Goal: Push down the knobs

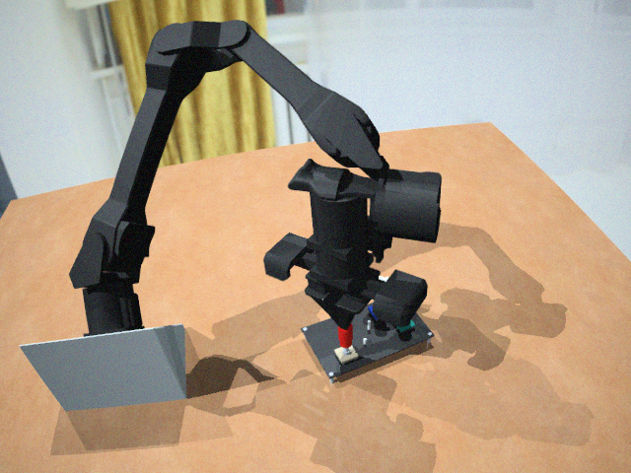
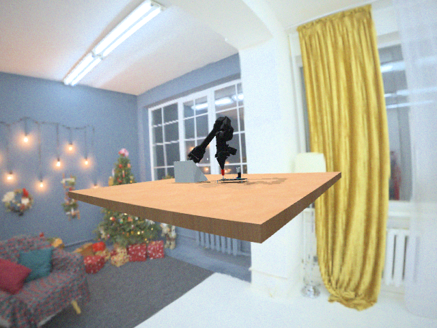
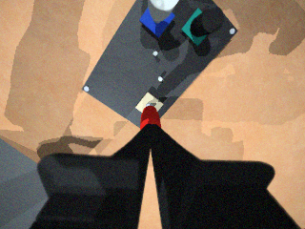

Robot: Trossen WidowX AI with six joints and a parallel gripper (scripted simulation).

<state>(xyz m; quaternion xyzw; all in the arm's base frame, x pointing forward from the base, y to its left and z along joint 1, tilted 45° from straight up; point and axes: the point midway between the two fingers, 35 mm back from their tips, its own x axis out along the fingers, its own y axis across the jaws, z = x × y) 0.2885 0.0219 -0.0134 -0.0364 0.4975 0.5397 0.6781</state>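
My gripper tip is 2 cm above the red knob.
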